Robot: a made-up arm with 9 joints. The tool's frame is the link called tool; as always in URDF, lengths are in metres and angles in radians. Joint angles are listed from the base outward.
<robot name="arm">
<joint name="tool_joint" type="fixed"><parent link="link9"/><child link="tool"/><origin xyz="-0.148 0.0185 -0.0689" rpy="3.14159 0 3.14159"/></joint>
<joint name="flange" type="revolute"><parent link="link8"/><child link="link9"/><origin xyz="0.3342 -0.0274 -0.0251" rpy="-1.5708 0 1.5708"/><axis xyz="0 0 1"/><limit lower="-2.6" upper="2.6"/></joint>
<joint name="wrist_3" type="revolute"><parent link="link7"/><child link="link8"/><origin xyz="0.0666 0.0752 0.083" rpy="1.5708 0 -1.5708"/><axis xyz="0 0 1"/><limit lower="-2.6" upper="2.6"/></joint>
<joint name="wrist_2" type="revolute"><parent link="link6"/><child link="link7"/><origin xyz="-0.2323 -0.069 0.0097" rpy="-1.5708 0 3.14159"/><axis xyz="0 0 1"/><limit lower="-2.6" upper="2.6"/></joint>
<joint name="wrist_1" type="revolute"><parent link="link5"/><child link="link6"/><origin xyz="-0.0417 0.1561 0.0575" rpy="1.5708 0 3.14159"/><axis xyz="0 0 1"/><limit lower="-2.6" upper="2.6"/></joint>
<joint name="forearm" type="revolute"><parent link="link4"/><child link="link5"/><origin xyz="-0.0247 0.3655 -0.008" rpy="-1.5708 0 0"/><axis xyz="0 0 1"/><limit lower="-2.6" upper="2.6"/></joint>
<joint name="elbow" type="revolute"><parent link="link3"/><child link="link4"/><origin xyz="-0.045 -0.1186 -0.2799" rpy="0 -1.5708 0"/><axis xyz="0 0 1"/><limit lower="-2.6" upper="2.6"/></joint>
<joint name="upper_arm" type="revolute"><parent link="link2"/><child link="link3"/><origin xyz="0.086 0.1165 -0.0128" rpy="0 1.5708 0"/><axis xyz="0 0 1"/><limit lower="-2.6" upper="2.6"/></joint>
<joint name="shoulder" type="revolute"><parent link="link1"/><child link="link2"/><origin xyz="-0.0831 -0.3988 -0.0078" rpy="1.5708 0 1.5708"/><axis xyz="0 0 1"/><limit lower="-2.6" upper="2.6"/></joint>
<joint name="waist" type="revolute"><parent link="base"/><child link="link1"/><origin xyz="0 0 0.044" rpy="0 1.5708 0"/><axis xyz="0 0 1"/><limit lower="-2.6" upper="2.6"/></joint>
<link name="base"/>
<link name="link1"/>
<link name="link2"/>
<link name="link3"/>
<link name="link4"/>
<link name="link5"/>
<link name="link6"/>
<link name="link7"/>
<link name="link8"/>
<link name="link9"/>
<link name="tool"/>
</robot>
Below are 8 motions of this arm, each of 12 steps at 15 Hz.
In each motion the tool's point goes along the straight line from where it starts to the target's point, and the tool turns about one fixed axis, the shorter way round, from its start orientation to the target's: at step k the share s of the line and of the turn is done. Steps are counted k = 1, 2, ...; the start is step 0. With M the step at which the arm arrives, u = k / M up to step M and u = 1 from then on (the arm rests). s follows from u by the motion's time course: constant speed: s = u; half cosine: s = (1 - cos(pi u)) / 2; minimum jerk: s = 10 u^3 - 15 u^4 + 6 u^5.
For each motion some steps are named. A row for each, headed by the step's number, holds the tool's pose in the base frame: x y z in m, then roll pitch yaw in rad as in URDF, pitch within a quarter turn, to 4 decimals.
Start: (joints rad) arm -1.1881 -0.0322 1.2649 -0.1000 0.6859 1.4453 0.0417 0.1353 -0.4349
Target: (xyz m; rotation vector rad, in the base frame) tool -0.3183 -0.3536 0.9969 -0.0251 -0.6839 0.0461
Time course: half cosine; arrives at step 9
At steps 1, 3, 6, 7, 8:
1: 0.3912 -0.1142 1.0286 0.6216 0.3817 0.9368
3: 0.2304 -0.1684 1.0214 0.3846 0.2004 0.6722
6: -0.1354 -0.2919 1.0051 0.0441 -0.3629 0.2417
7: -0.2327 -0.3247 1.0007 -0.0117 -0.5314 0.1478
8: -0.2962 -0.3462 0.9979 -0.0408 -0.6435 0.0869

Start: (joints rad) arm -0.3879 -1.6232 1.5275 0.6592 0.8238 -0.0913 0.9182 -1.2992 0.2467
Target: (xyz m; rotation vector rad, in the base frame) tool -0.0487 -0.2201 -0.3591 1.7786 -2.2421 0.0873
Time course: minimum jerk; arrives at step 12
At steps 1, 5, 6, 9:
1: 0.5932 -0.3022 -0.2305 -2.5876 -0.3770 -1.0937
5: 0.3729 -0.2740 -0.2746 -2.8133 -0.2839 -1.3223
6: 0.2739 -0.2614 -0.2945 -2.9190 -0.2588 -1.4292
9: 0.0181 -0.2286 -0.3457 3.0857 -0.2459 -1.7106

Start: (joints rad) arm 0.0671 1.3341 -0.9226 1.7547 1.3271 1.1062 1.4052 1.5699 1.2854
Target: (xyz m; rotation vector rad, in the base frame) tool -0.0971 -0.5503 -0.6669 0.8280 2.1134 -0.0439
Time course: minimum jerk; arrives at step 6
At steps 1, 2, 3, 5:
1: -0.0619 -0.5545 -0.5006 2.4375 0.5326 1.4929
2: -0.0682 -0.5537 -0.5307 2.4731 0.5950 1.6068
3: -0.0788 -0.5525 -0.5807 2.5555 0.6895 1.8142
5: -0.0958 -0.5505 -0.6608 2.7532 0.8033 2.2022

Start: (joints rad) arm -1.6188 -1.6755 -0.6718 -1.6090 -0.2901 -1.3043 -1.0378 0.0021 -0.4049
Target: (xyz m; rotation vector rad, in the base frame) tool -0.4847 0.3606 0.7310 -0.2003 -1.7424 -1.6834
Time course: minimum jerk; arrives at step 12
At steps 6, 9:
6: -0.3589 0.3477 0.7510 1.5999 -0.2009 2.7997
9: -0.4587 0.3579 0.7351 1.5265 -0.5302 -2.8851

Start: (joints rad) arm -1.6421 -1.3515 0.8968 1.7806 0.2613 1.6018 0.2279 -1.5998 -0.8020
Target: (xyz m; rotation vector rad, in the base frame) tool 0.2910 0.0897 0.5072 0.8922 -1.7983 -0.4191
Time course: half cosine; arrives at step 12
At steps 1, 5, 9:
1: 0.2637 0.0384 0.4002 -2.4210 -0.4135 -2.2545
5: 0.2735 0.0568 0.4387 -2.9836 -0.5870 -2.1873
9: 0.2869 0.0821 0.4913 2.4092 -0.7102 -1.9168

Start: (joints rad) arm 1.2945 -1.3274 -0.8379 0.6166 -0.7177 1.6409 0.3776 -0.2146 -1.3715
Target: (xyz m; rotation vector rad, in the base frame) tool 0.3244 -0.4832 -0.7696 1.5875 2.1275 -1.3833
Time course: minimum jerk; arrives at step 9
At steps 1, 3, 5, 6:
1: -0.0544 -0.3476 -0.4991 -1.5756 0.4169 2.0782
3: 0.0216 -0.3748 -0.5534 -1.7245 0.4564 2.1036
5: 0.1724 -0.4288 -0.6610 -2.0267 0.5429 2.1343
6: 0.2440 -0.4544 -0.7122 -2.1750 0.5859 2.1382

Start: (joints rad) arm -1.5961 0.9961 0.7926 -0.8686 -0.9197 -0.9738 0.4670 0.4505 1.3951
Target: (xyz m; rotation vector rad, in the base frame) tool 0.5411 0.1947 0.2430 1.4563 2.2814 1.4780
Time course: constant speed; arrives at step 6
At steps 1, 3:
1: 0.4757 0.2098 0.1004 2.5951 -0.4620 1.8913
3: 0.5019 0.2037 0.1574 2.4360 -0.4601 2.0260

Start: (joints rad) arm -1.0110 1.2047 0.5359 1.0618 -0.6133 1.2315 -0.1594 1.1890 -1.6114
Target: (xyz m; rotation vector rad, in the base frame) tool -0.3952 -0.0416 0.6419 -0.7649 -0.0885 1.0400
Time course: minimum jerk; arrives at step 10
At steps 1, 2, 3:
1: -0.1186 0.2939 0.7689 -1.0095 0.4541 0.3404
2: -0.1323 0.2772 0.7625 -0.9906 0.4506 0.3749
3: -0.1617 0.2416 0.7491 -0.9508 0.4411 0.4479

